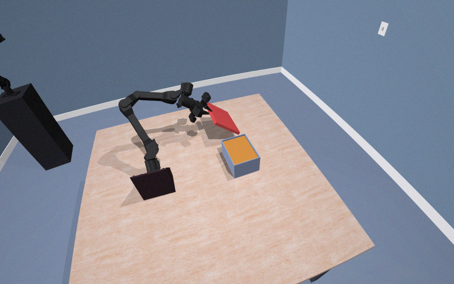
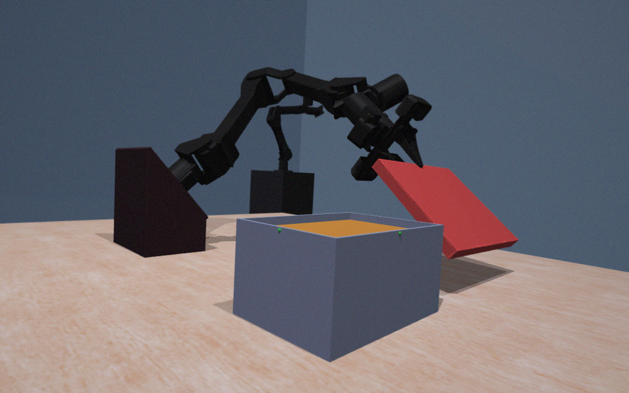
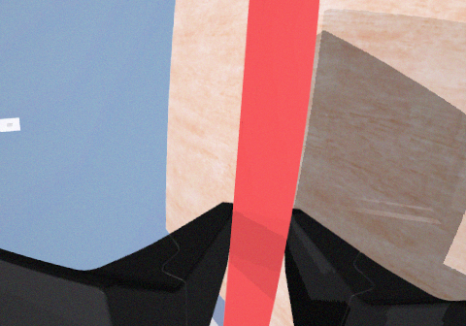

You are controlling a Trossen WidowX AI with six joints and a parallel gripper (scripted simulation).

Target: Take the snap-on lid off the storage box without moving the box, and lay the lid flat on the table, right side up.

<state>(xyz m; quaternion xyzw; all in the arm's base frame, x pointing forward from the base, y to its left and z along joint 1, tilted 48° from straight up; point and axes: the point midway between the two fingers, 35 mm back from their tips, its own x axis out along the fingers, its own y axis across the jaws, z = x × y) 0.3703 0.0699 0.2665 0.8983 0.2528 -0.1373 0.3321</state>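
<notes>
Right now my gripper tip is 6 cm short of the red lid, 5 cm above it and 1 cm to the left of it. From my gripper tip the other things lie so: grey-blue storage box 29 cm to the right, 12 cm below, 5 cm ahead.
</notes>
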